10 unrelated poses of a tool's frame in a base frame.
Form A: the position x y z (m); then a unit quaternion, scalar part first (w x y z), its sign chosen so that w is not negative.
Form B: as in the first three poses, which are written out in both.
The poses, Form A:
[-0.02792, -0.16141, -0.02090, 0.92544, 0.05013, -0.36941, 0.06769]
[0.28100, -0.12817, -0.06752, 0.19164, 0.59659, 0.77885, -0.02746]
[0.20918, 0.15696, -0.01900, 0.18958, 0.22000, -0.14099, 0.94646]
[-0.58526, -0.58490, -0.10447, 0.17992, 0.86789, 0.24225, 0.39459]
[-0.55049, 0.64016, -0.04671, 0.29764, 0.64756, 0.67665, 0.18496]
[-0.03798, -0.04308, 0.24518, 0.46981, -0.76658, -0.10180, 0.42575]
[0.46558, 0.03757, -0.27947, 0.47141, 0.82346, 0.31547, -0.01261]
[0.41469, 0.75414, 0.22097, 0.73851, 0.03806, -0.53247, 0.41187]
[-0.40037, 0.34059, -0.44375, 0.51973, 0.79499, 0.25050, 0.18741]
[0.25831, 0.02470, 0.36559, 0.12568, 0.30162, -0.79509, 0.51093]
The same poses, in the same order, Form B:
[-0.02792, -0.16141, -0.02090, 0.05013, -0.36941, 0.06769, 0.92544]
[0.28100, -0.12817, -0.06752, 0.59659, 0.77885, -0.02746, 0.19164]
[0.20918, 0.15696, -0.01900, 0.22000, -0.14099, 0.94646, 0.18958]
[-0.58526, -0.58490, -0.10447, 0.86789, 0.24225, 0.39459, 0.17992]
[-0.55049, 0.64016, -0.04671, 0.64756, 0.67665, 0.18496, 0.29764]
[-0.03798, -0.04308, 0.24518, -0.76658, -0.10180, 0.42575, 0.46981]
[0.46558, 0.03757, -0.27947, 0.82346, 0.31547, -0.01261, 0.47141]
[0.41469, 0.75414, 0.22097, 0.03806, -0.53247, 0.41187, 0.73851]
[-0.40037, 0.34059, -0.44375, 0.79499, 0.25050, 0.18741, 0.51973]
[0.25831, 0.02470, 0.36559, 0.30162, -0.79509, 0.51093, 0.12568]

